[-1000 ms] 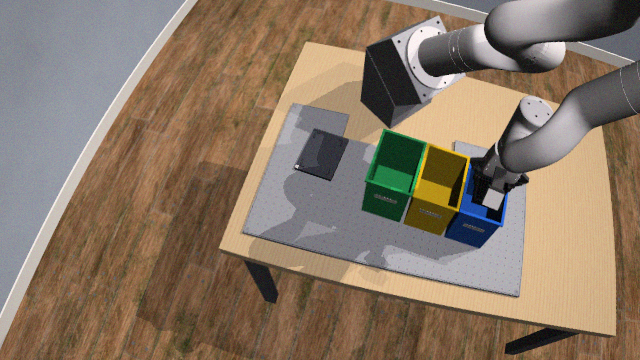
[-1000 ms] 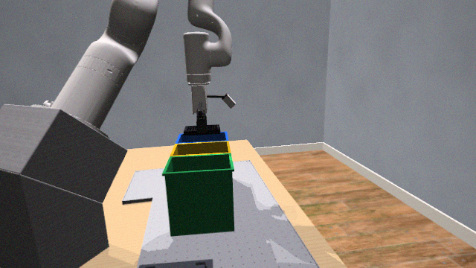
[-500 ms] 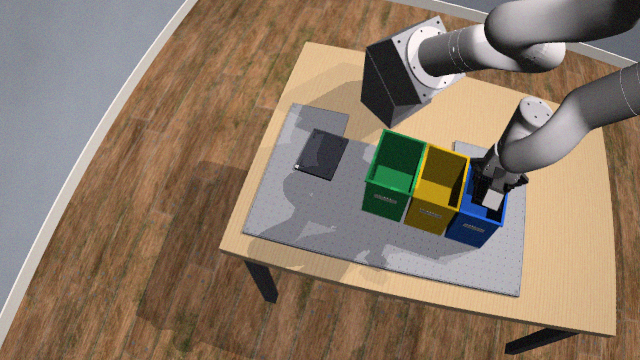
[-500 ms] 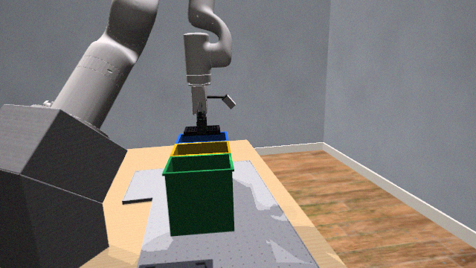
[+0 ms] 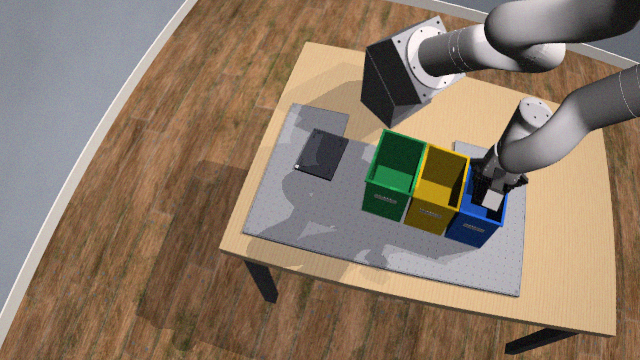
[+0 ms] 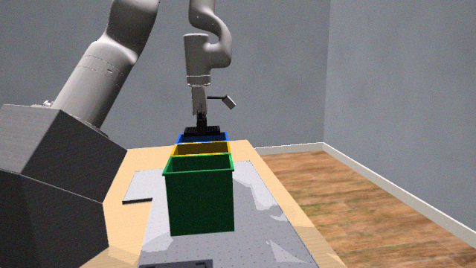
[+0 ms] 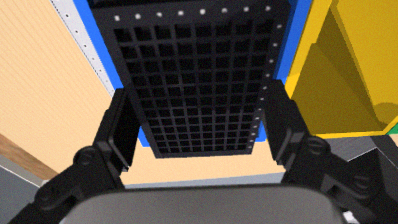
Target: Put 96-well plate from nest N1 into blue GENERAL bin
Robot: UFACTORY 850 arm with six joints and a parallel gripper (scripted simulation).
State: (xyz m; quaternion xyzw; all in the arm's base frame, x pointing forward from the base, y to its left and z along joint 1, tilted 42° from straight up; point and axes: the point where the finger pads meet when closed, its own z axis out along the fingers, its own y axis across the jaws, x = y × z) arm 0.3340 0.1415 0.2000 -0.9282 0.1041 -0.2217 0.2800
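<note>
Now: hand 1 cm above the black 96-well plate. Also, from my hand: yellow bin 13 cm to the right, 13 cm below, 1 cm behind; blue bin 13 cm below; green bin 26 cm to the right, 13 cm below, 2 cm behind.
</note>
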